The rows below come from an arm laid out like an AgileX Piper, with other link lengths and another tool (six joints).
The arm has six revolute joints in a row. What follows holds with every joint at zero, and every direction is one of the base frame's.
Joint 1 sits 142.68 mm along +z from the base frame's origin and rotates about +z.
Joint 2 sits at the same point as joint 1 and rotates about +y.
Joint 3 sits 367.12 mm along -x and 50.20 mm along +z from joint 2 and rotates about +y.
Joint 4 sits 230.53 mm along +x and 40.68 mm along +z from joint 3 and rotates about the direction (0.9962, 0, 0.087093).
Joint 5 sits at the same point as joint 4 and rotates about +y.
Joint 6 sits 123.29 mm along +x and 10.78 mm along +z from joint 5 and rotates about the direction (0.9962, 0, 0.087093).
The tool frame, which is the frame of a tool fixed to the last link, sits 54.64 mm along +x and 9.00 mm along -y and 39.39 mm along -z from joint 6; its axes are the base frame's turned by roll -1.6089, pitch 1.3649 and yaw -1.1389 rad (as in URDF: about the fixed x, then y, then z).
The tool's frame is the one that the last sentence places.
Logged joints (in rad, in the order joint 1, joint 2, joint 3, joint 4, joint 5, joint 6), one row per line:
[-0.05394 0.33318 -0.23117 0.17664 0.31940 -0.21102]
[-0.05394 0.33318 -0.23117 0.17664 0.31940 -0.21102]
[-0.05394 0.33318 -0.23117 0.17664 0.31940 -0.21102]
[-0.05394 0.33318 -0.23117 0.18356 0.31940 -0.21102]
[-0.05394 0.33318 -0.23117 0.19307 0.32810 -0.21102]
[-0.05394 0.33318 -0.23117 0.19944 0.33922 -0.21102]
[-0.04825 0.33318 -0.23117 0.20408 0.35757 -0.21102]
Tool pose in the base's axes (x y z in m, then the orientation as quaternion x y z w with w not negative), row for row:
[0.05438 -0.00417 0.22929 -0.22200 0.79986 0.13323 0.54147]
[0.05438 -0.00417 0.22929 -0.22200 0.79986 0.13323 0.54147]
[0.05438 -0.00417 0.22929 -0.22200 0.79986 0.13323 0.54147]
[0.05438 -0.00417 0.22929 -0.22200 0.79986 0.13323 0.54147]
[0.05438 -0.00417 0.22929 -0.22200 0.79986 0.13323 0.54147]
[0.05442 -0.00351 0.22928 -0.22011 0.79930 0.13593 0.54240]
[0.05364 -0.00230 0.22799 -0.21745 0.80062 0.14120 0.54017]
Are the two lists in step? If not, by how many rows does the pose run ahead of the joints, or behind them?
The pose runs 2 rows behind the joints: the pose in row i belongs to the joints in row i - 2.
